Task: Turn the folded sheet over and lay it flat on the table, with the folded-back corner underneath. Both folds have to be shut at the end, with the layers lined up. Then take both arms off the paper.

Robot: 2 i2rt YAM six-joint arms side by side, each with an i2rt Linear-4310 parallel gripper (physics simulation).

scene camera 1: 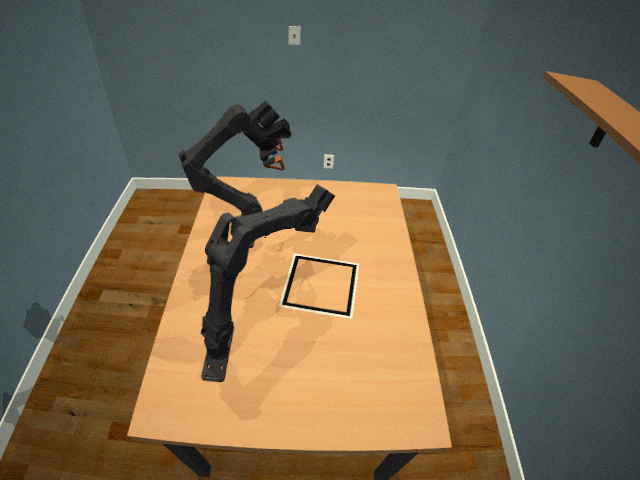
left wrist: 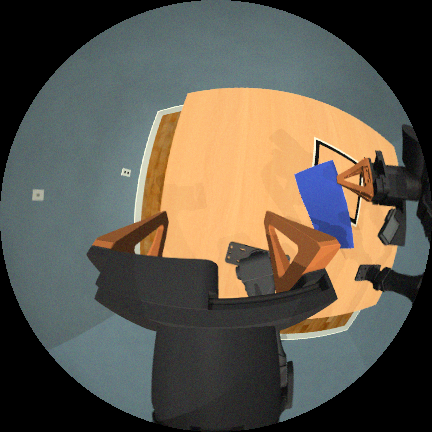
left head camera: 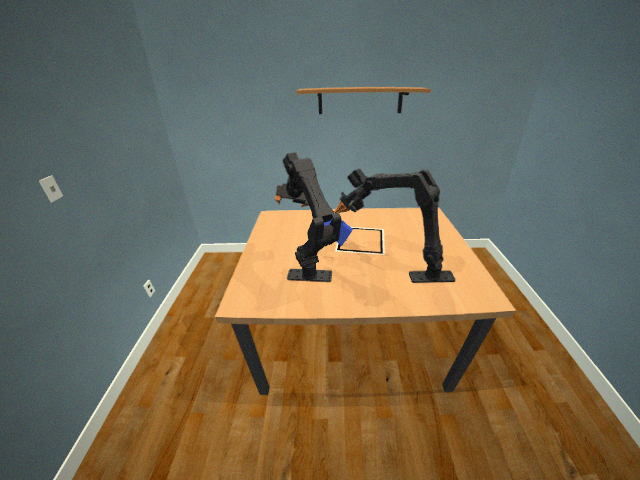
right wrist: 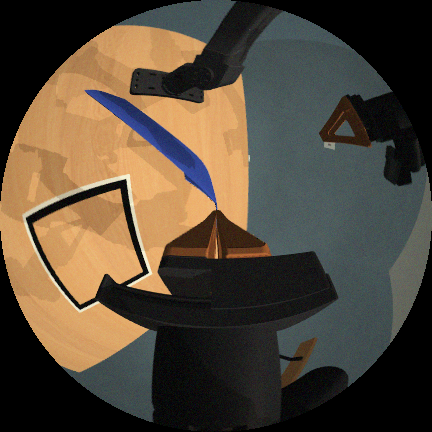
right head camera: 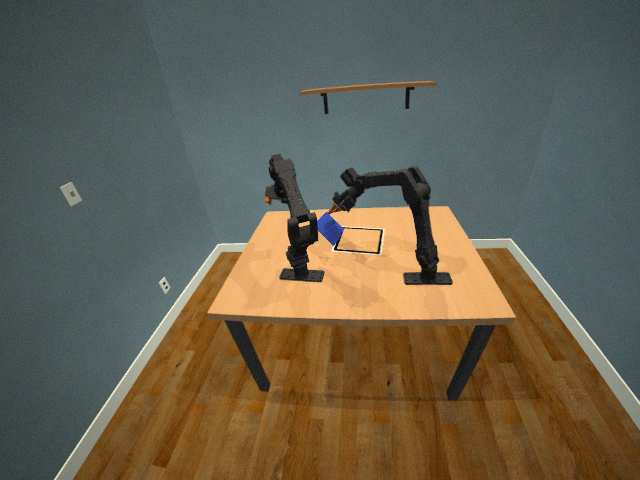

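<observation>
The blue folded sheet (left head camera: 344,233) (right head camera: 329,228) (left wrist: 322,200) (right wrist: 160,135) hangs in the air at a slant, bent near the held end, with its lower part toward the left arm's base. In the right wrist view, a small flap edge stands slightly off it near the held end. The sheet does not show in scene camera 1. My right gripper (left head camera: 336,211) (right head camera: 329,212) (left wrist: 336,179) (right wrist: 216,215) is shut on an end of the sheet. My left gripper (left head camera: 291,201) (scene camera 1: 282,157) (left wrist: 215,215) is open and empty, raised apart from the sheet.
A black and white square outline (left head camera: 382,241) (scene camera 1: 353,289) (right wrist: 124,186) lies on the table (left head camera: 465,294) (scene camera 1: 392,387), below and beside the sheet. The left arm partly hides the sheet in the left head camera. A wall shelf (left head camera: 364,90) is mounted behind the table.
</observation>
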